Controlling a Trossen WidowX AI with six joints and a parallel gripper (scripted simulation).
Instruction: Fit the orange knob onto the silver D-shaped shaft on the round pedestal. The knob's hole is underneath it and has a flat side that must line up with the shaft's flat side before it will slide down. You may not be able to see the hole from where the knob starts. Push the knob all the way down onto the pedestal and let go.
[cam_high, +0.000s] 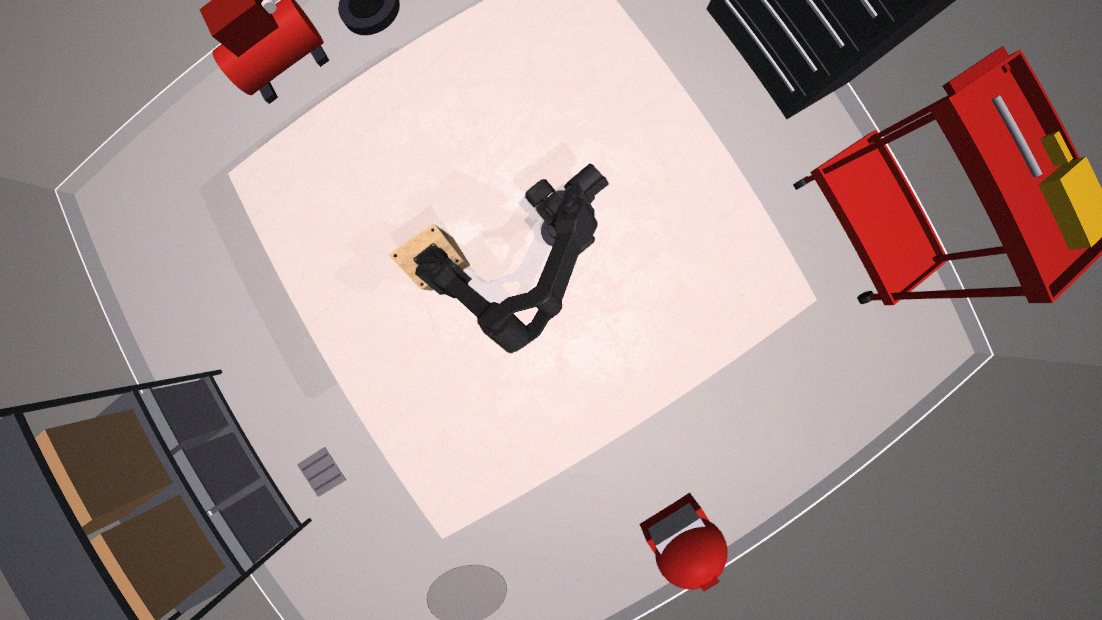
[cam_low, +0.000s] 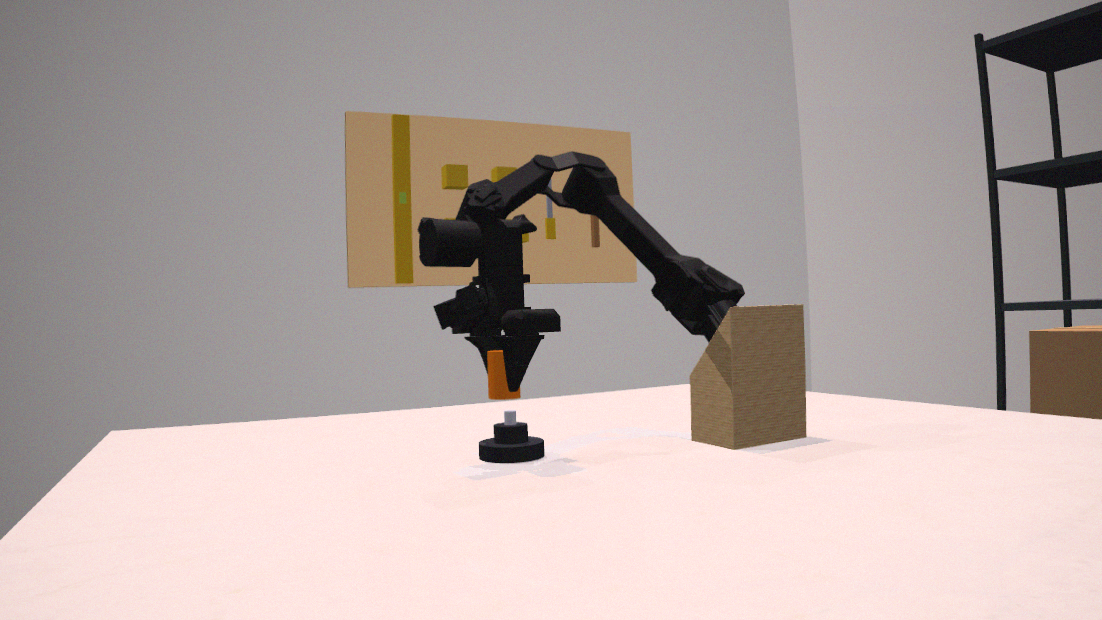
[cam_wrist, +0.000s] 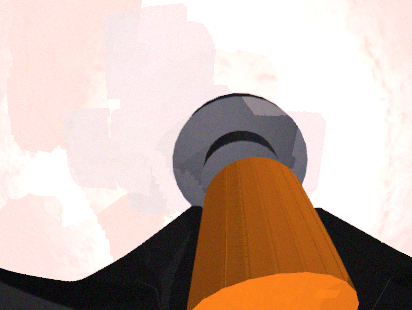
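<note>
The pedestal is 5 cm below my gripper tip. Also, from my gripper tip: knob (3 cm above).
</note>
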